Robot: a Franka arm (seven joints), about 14 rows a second.
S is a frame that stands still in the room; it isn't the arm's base.
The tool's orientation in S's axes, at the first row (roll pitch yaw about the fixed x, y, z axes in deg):
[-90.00 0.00 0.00]
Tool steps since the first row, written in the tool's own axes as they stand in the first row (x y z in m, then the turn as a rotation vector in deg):
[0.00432 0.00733 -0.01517 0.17 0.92 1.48]
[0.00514 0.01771 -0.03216 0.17 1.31 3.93]
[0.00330 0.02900 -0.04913 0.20 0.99 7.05]
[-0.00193 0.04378 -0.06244 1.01 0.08 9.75]
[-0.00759 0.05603 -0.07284 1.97 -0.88 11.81]
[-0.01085 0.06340 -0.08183 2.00 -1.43 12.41]
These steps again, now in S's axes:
[0.00432 -0.01517 -0.00733 0.17 1.48 -0.92]
[0.00514 -0.03216 -0.01771 0.17 3.93 -1.31]
[0.00330 -0.04913 -0.02900 0.20 7.05 -0.99]
[-0.00193 -0.06244 -0.04378 1.01 9.75 -0.08]
[-0.00759 -0.07284 -0.05603 1.97 11.81 0.88]
[-0.01085 -0.08183 -0.06340 2.00 12.41 1.43]

